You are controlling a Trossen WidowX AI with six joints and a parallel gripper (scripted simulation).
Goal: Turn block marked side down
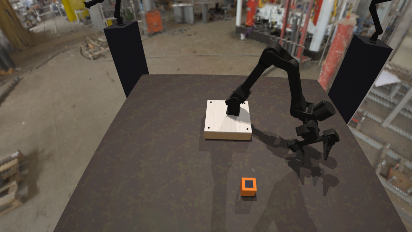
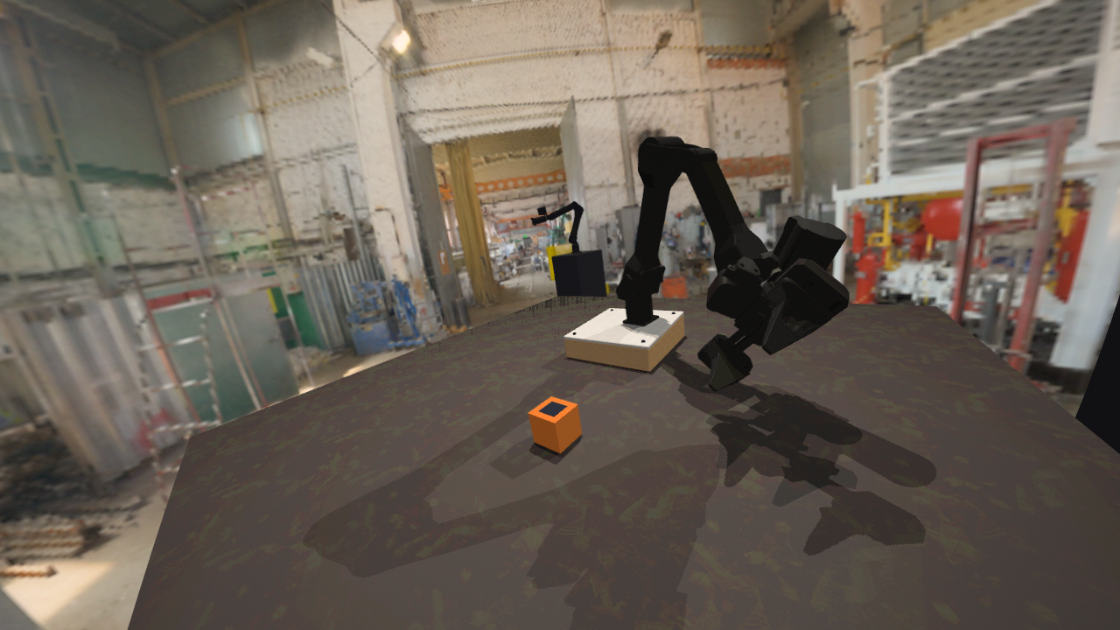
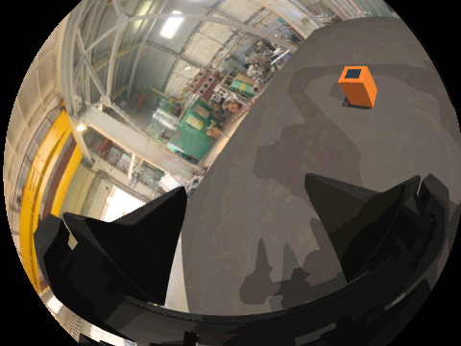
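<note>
Now: gripper tip 21 cm to the left of the block, 9 cm above it and 8 cm short of it.
</note>
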